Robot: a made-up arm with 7 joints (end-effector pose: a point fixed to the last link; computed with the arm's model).
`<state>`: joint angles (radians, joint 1 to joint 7).
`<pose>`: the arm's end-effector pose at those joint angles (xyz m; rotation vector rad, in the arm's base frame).
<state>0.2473 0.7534 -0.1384 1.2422 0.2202 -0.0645 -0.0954</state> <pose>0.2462 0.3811 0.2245 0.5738 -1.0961 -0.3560</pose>
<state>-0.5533 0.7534 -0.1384 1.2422 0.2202 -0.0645 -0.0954</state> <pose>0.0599 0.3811 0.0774 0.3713 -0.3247 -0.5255</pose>
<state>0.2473 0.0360 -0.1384 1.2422 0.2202 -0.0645 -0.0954</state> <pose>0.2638 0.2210 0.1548 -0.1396 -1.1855 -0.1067</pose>
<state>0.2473 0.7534 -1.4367 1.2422 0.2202 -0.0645 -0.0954</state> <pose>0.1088 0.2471 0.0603 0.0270 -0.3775 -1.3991</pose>
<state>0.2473 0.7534 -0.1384 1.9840 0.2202 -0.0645 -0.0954</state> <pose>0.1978 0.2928 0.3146 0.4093 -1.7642 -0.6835</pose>
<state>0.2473 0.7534 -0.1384 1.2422 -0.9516 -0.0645 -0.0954</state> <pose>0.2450 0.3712 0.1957 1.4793 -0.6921 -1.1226</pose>
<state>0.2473 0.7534 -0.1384 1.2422 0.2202 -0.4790 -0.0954</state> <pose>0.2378 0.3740 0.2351 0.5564 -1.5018 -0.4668</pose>
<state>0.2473 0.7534 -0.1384 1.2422 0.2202 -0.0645 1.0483</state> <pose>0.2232 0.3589 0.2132 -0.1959 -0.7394 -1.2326</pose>
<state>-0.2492 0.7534 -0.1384 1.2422 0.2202 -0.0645 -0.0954</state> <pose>0.1441 0.3811 0.1150 0.4521 -0.6181 -0.4688</pose>
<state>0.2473 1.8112 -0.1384 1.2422 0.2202 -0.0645 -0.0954</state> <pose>0.1866 0.4462 0.4607 1.6019 -0.7641 -0.6882</pose>
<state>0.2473 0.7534 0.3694 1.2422 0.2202 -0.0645 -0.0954</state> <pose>0.2140 0.4568 0.2896 0.7544 -1.3045 0.1109</pose>
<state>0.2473 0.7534 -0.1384 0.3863 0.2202 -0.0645 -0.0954</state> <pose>0.1815 0.4766 0.1216 0.6742 -0.3082 0.0101</pose>
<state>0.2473 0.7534 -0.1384 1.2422 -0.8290 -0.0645 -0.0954</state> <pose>0.2453 0.3706 0.1990 1.3885 -0.7493 -1.0442</pose>
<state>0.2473 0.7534 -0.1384 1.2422 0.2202 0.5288 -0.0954</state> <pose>0.2481 0.3923 0.2061 0.5683 -0.5169 -0.1950</pose>
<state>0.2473 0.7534 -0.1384 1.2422 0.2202 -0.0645 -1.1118</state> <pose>0.2363 0.4054 0.2400 1.1825 -1.2104 0.5411</pose>
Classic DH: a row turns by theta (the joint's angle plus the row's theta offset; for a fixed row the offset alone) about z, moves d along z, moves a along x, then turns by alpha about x. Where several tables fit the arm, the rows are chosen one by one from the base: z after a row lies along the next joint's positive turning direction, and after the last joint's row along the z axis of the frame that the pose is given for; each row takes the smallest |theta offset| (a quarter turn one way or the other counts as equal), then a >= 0, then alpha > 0; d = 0 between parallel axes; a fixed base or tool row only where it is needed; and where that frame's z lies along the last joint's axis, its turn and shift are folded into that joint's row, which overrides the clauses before.
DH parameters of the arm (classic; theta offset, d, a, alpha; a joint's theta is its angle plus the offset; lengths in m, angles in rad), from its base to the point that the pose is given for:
base (fixed): 0 0.3711 -0.0208 1.5708
joint 1: -1.5708 -0.2052 0.03 -1.5708
joint 2: 1.5708 0.0153 0.0293 -1.5708
joint 3: -1.5708 -0.2157 0.0256 1.5708
joint 4: 0 -0.0036 -0.0005 -1.5708
joint 5: 0 -0.1523 0.0089 -1.5708
joint 6: 1.5708 0.0042 0.0028 -1.5708
joint 7: -1.4643 -0.0278 -0.0071 1.9304
tool (fixed): -1.6771 -0.0326 0 0

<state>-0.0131 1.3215 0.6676 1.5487 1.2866 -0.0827 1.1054</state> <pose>0.1272 0.4255 0.4478 -0.1141 -1.6907 -1.2606</pose>
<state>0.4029 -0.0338 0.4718 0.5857 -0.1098 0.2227 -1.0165</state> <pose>0.2534 0.3103 0.0641 0.7313 -0.1454 0.7314</pose>
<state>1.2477 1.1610 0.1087 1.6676 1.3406 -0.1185 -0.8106</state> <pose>0.0800 0.4328 0.5661 -0.2274 -2.4984 0.8272</pose>
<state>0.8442 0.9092 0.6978 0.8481 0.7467 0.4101 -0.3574</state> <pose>0.1598 0.5644 0.3938 0.0319 -1.3767 1.2209</pose>
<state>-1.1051 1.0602 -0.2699 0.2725 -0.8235 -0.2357 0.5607</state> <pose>-0.1940 0.5245 0.1943 -0.2402 1.8121 -1.3758</pose>
